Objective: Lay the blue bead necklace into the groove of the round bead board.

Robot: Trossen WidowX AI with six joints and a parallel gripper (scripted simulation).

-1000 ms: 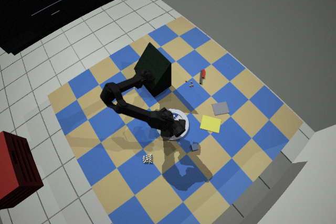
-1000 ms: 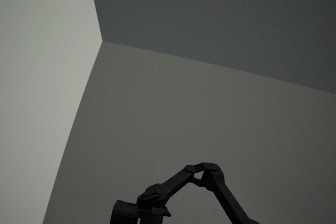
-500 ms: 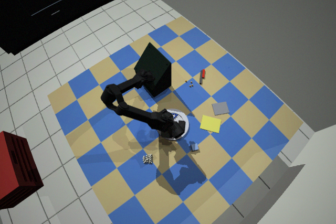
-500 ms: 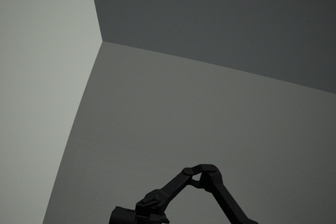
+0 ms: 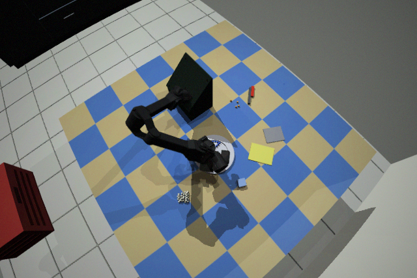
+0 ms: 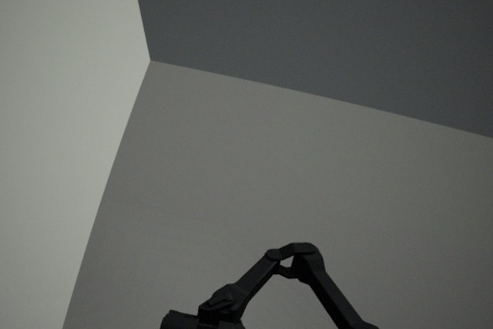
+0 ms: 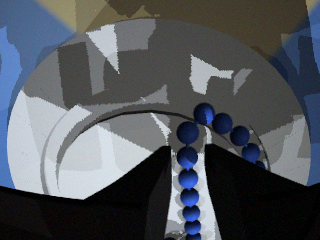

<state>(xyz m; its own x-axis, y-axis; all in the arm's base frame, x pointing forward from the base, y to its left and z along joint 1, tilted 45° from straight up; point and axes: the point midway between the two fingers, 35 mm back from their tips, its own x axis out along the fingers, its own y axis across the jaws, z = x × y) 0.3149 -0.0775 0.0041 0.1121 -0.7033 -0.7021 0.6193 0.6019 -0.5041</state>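
My gripper tip is 40 mm to the right of the round white bead board, 20 mm past it and 10 mm above it. From my gripper tip the other things lie so: small blue cube (170 mm ahead, 70 mm to the left, 10 mm below); grey square (360 mm to the left, 60 mm ahead, 10 mm below); yellow pad (240 mm to the left, 110 mm ahead, 10 mm below).
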